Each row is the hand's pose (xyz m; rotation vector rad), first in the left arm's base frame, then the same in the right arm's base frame.
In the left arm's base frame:
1: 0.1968 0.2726 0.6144 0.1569 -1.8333 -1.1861
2: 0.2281 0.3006 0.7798 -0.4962 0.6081 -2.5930
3: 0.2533 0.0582 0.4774 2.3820 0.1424 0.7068
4: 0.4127 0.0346 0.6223 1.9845 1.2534 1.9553
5: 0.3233 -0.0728 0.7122 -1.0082 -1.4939 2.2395
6: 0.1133 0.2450 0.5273 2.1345 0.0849 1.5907
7: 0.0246 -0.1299 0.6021 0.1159 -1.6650 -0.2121
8: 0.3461 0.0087 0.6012 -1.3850 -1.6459 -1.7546
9: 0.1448 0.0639 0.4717 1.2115 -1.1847 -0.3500
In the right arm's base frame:
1: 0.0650 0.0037 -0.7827 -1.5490 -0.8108 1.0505
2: 0.1108 0.0230 -0.9459 1.8787 1.6118 0.8733
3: 0.2226 -0.0176 -0.5762 0.2063 0.7585 -0.9968
4: 0.3630 -0.0991 -0.7198 1.2147 1.5771 -1.3422
5: 0.4403 0.0470 -0.7363 0.5531 1.8118 2.3736
6: 0.0207 0.0565 -0.6799 0.6540 1.2588 -0.6697
7: 0.3141 0.2902 -0.5644 -1.4487 0.2080 1.2212
8: 0.3468 -0.0391 -0.6786 1.8390 1.5794 -1.7093
9: 0.1663 0.0732 -0.5557 -1.0719 0.1226 0.1721

